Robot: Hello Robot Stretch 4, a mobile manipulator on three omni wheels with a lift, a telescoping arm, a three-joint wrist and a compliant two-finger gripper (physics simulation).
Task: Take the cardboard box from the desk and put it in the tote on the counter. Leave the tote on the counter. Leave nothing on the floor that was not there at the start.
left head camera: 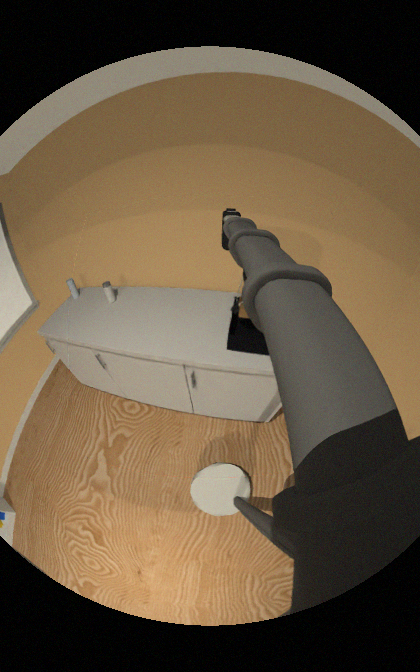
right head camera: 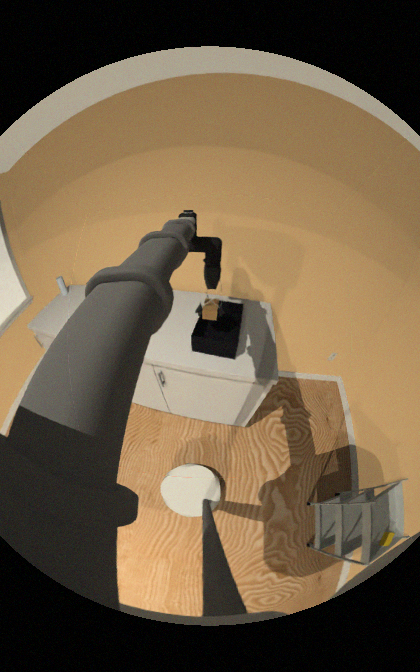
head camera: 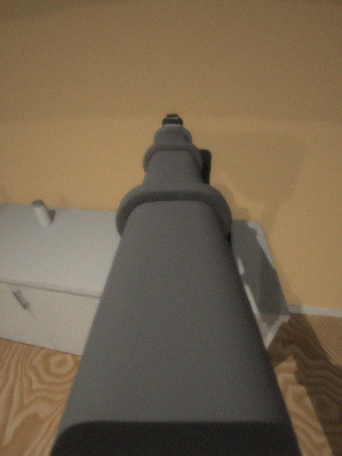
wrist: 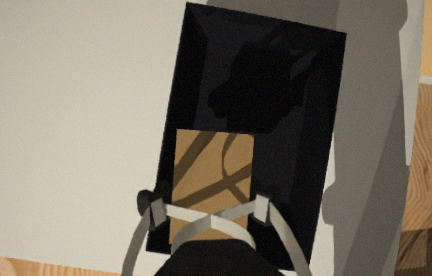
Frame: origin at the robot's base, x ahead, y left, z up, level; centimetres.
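Seen in the pictures: gripper, fingertip midpoint: (wrist: 209, 194).
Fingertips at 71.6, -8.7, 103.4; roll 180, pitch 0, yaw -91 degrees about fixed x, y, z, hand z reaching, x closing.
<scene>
A point is followed by its place in that frame, as x, y, z.
The tan cardboard box (right head camera: 210, 313) (wrist: 212, 170) @[74.7, -9.0, 108.4] is between the two fingers of my gripper (right head camera: 209, 309) (wrist: 209, 194) @[71.6, -8.7, 103.4], which is shut on it. The black open-topped tote (left head camera: 245, 342) (right head camera: 214, 346) (wrist: 320, 200) @[68.9, -22.1, 98.2] stands on the white counter (head camera: 60, 250) @[84.3, 56.3, 88.2] (left head camera: 165, 320) (right head camera: 172, 340) (wrist: 75, 125) @[80.0, 11.6, 88.2], near its right end. In the wrist view the box overlaps the near left part of the tote's opening, close to the left wall. How far the box is above the tote's floor is hard to tell. The arm hides the gripper in the main head view.
A pale blue cylinder (left head camera: 73, 289) (right head camera: 62, 286) and a grey-white cylinder (head camera: 42, 213) @[106.0, 73.8, 96.8] (left head camera: 108, 292) stand on the counter's left part. A round white disc (left head camera: 215, 487) (right head camera: 185, 490) is low over the floor. A grey shelf-like frame (right head camera: 367, 532) stands at the right by the wall.
</scene>
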